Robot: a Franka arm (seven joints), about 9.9 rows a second.
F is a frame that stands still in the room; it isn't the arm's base.
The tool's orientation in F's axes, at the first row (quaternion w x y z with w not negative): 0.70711, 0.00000, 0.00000, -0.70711
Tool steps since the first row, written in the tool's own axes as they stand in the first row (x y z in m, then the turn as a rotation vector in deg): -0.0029, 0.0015, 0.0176, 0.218, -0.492, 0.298; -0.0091, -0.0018, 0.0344, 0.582, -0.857, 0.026; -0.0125, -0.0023, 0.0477, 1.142, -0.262, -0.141; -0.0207, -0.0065, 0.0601, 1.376, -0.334, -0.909; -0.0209, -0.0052, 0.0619, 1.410, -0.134, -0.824; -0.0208, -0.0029, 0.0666, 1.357, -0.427, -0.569; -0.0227, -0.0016, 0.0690, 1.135, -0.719, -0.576; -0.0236, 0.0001, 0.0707, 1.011, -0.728, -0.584; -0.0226, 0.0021, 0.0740, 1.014, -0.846, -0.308; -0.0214, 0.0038, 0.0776, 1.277, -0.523, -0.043
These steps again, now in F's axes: 0.0015, 0.0029, 0.0176, -0.492, -0.218, 0.298; -0.0018, 0.0091, 0.0344, -0.857, -0.582, 0.026; -0.0023, 0.0125, 0.0477, -0.262, -1.142, -0.141; -0.0065, 0.0207, 0.0601, -0.334, -1.376, -0.909; -0.0052, 0.0209, 0.0619, -0.134, -1.410, -0.824; -0.0029, 0.0208, 0.0666, -0.427, -1.357, -0.569; -0.0016, 0.0227, 0.0690, -0.719, -1.135, -0.576; 0.0001, 0.0236, 0.0707, -0.728, -1.011, -0.584; 0.0021, 0.0226, 0.0740, -0.846, -1.014, -0.308; 0.0038, 0.0214, 0.0776, -0.523, -1.277, -0.043
